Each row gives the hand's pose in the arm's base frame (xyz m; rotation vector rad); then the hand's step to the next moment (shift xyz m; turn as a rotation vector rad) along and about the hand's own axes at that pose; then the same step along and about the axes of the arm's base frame.
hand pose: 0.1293 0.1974 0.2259 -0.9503 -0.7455 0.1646
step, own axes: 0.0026 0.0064 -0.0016 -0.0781 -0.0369 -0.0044
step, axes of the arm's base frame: 0.0041 0.0038 -0.0043 -0.0620 -0.0590 -0.0120
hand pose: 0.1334 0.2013 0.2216 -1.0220 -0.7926 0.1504
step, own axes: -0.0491 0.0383 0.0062 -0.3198 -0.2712 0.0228
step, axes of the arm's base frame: -0.0301 0.0023 -0.0548 -0.3095 -0.2776 0.0591
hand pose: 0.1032 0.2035 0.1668 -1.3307 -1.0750 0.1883
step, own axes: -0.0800 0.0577 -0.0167 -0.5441 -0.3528 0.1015
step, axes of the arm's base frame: -0.0053 -0.0473 -0.0880 -0.5228 -0.3968 0.0005
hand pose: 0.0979 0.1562 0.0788 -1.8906 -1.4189 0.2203
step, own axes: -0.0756 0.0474 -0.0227 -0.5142 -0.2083 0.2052
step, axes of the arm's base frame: 0.0200 -0.0821 -0.0365 -0.4590 -0.3381 -0.1576
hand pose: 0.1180 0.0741 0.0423 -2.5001 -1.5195 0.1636
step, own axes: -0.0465 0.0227 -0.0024 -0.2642 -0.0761 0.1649
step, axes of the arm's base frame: -0.0014 -0.0516 -0.0037 -0.2212 -0.1803 -0.1461
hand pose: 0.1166 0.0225 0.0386 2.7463 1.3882 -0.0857
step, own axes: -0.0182 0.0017 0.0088 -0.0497 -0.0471 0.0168
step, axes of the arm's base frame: -0.0096 -0.0163 -0.0073 -0.0677 -0.0134 -0.0143
